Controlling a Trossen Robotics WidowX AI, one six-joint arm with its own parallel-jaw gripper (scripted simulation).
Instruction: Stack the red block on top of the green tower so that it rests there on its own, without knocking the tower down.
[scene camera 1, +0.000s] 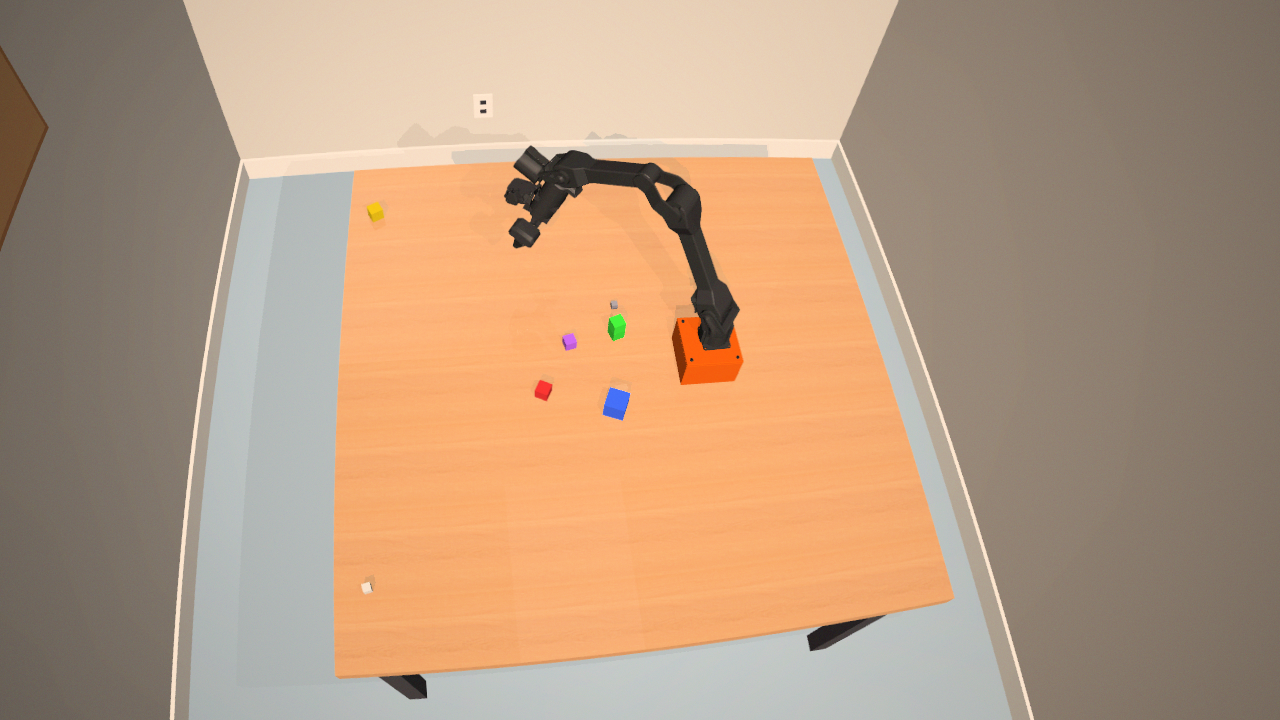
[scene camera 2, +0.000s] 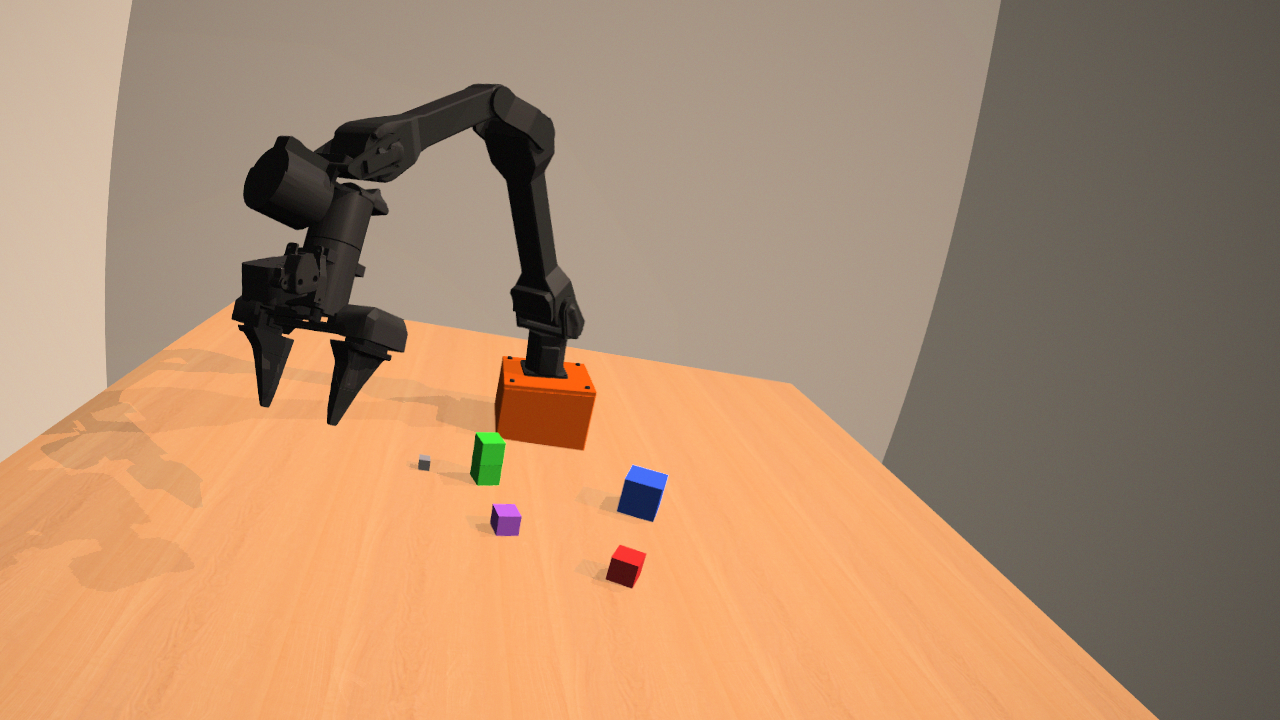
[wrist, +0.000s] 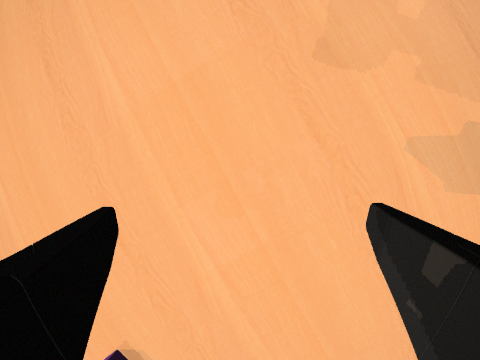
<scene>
My gripper (scene camera 2: 296, 415) is open, with nothing in its grasp. Also in view: a red block (scene camera 2: 626, 564), a blue block (scene camera 2: 642, 490) and a purple block (scene camera 2: 505, 520).
My gripper also shows in scene camera 1 (scene camera 1: 523, 235) and in the wrist view (wrist: 245, 219). The wrist view does not show the red block, which is hidden by my gripper. The wrist view misses the blue block: it is out of frame.
</scene>
